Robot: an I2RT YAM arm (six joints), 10 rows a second.
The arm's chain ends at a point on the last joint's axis. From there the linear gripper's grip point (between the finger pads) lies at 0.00 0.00 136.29 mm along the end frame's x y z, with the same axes.
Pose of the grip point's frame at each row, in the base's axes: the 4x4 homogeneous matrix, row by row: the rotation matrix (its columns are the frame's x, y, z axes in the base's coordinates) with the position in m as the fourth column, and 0 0 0 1 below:
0.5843 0.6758 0.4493 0.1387; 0.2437 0.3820 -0.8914 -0.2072; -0.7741 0.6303 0.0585 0.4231; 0 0 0 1
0.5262 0.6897 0.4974 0.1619; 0.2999 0.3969 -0.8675 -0.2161; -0.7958 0.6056 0.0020 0.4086; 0 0 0 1
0.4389 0.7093 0.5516 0.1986; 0.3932 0.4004 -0.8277 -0.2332; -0.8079 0.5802 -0.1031 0.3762; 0 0 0 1
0.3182 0.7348 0.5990 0.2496; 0.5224 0.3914 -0.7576 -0.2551; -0.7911 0.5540 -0.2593 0.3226; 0 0 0 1
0.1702 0.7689 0.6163 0.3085; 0.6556 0.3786 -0.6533 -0.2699; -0.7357 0.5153 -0.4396 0.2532; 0 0 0 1
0.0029 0.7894 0.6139 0.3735; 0.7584 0.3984 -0.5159 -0.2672; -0.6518 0.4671 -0.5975 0.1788; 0 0 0 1
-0.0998 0.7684 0.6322 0.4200; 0.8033 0.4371 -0.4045 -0.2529; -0.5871 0.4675 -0.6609 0.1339; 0 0 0 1
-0.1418 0.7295 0.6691 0.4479; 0.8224 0.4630 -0.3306 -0.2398; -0.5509 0.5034 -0.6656 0.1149; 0 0 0 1
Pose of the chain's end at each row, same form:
0.5843 0.6758 0.4493 0.0775; 0.2437 0.3820 -0.8914 -0.0857; -0.7741 0.6303 0.0585 0.4151; 0 0 0 1
0.5262 0.6897 0.4974 0.0941; 0.2999 0.3969 -0.8675 -0.0979; -0.7958 0.6056 0.0020 0.4083; 0 0 0 1
0.4389 0.7093 0.5516 0.1234; 0.3932 0.4004 -0.8277 -0.1204; -0.8079 0.5802 -0.1031 0.3903; 0 0 0 1
0.3182 0.7348 0.5990 0.1680; 0.5224 0.3914 -0.7576 -0.1518; -0.7911 0.5540 -0.2593 0.3579; 0 0 0 1
0.1702 0.7689 0.6163 0.2245; 0.6556 0.3786 -0.6533 -0.1809; -0.7357 0.5153 -0.4396 0.3131; 0 0 0 1
0.0029 0.7894 0.6139 0.2898; 0.7584 0.3984 -0.5159 -0.1969; -0.6518 0.4671 -0.5975 0.2602; 0 0 0 1
-0.0998 0.7684 0.6322 0.3338; 0.8033 0.4371 -0.4045 -0.1978; -0.5871 0.4675 -0.6609 0.2240; 0 0 0 1
-0.1418 0.7295 0.6691 0.3567; 0.8224 0.4630 -0.3306 -0.1947; -0.5509 0.5034 -0.6656 0.2056; 0 0 0 1

